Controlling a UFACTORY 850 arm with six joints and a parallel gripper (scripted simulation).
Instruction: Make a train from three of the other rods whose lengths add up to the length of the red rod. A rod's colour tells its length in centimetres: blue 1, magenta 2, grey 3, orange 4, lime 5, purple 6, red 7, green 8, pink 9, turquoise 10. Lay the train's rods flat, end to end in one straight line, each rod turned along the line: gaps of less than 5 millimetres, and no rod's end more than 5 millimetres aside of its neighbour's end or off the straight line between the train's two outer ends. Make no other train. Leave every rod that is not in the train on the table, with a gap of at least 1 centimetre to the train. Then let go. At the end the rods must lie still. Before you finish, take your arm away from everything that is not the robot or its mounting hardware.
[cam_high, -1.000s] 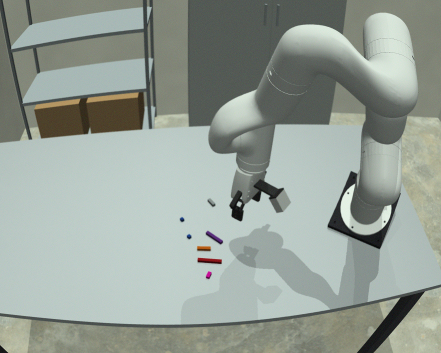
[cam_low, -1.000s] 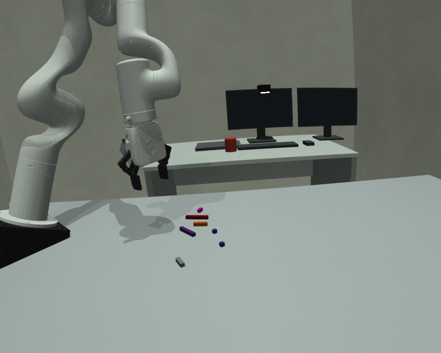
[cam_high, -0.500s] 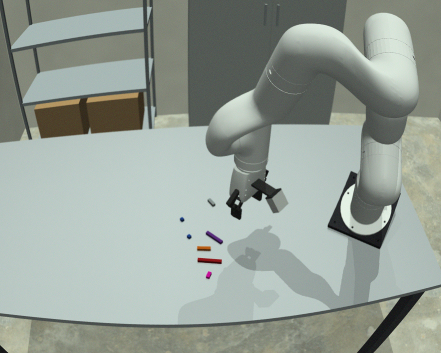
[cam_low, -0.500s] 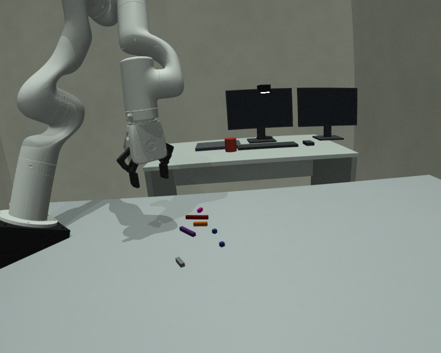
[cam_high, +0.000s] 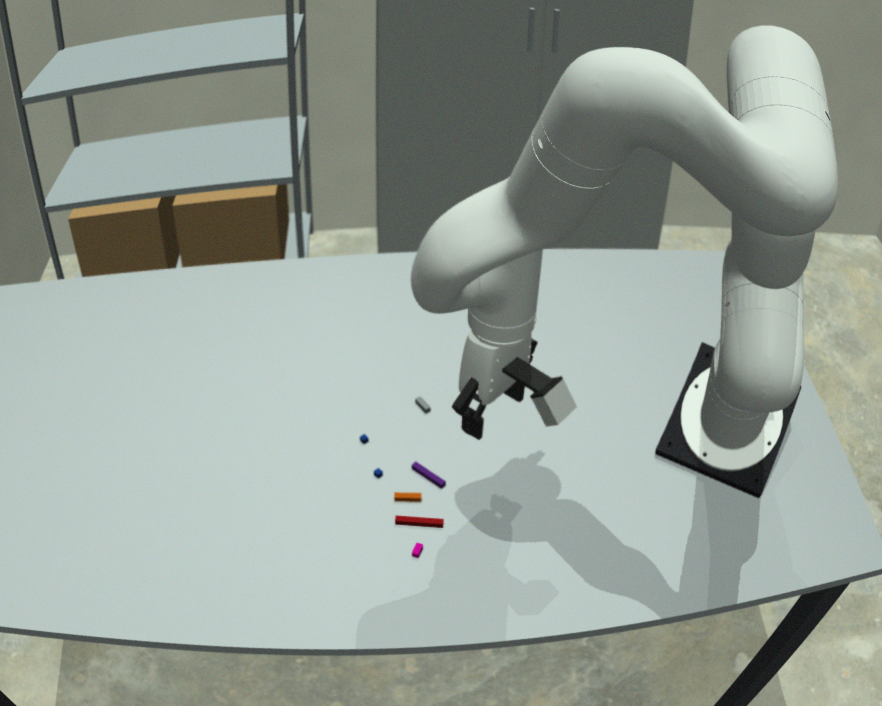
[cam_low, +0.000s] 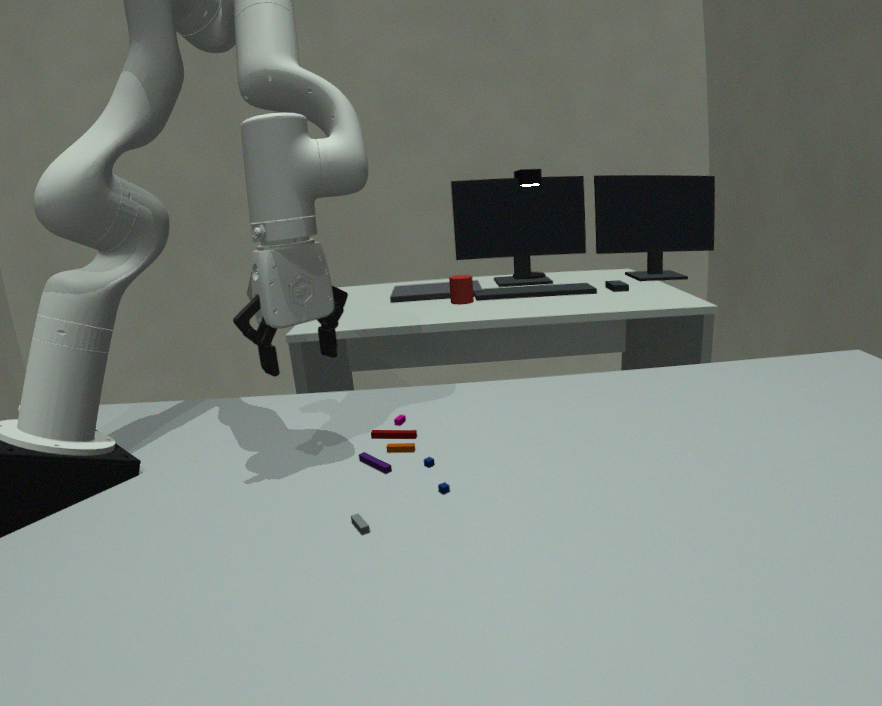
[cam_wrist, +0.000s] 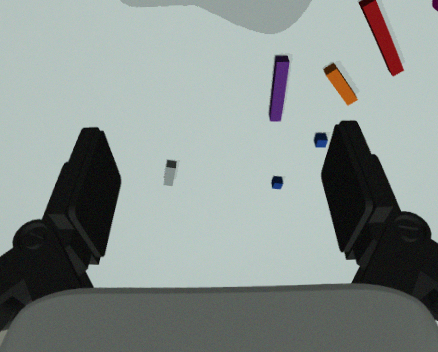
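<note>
Now: hand 19 cm short of the blue rod, 7 cm to the left of it and 15 cm above it. Round my hand: red rod (10 cm ahead, 9 cm to the left, 15 cm below); orange rod (11 cm ahead, 4 cm to the left, 15 cm below); purple rod (9 cm ahead, 15 cm below).
</note>
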